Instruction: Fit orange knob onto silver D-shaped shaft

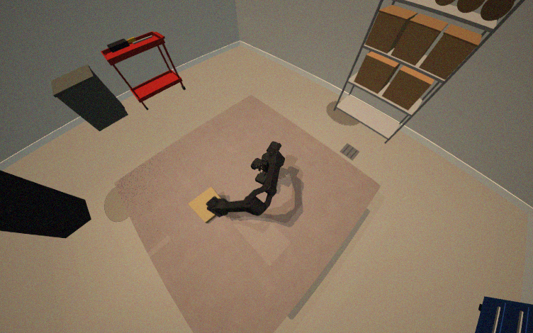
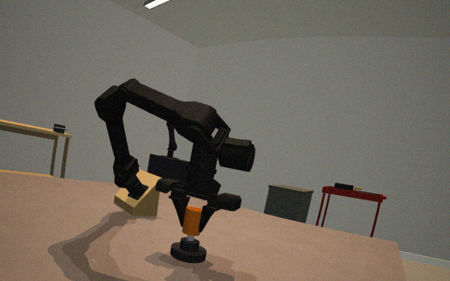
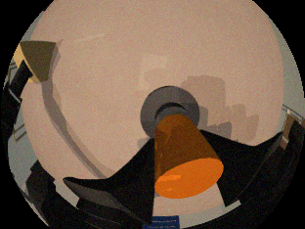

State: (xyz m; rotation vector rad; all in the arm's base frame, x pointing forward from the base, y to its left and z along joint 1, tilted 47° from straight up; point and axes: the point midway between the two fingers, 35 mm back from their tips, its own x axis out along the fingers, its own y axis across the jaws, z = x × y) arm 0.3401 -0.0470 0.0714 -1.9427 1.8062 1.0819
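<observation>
Now: gripper tip 3 cm below the orange knob. From my gripper tip the other things lie so: round black pedestal (4 cm below).
</observation>
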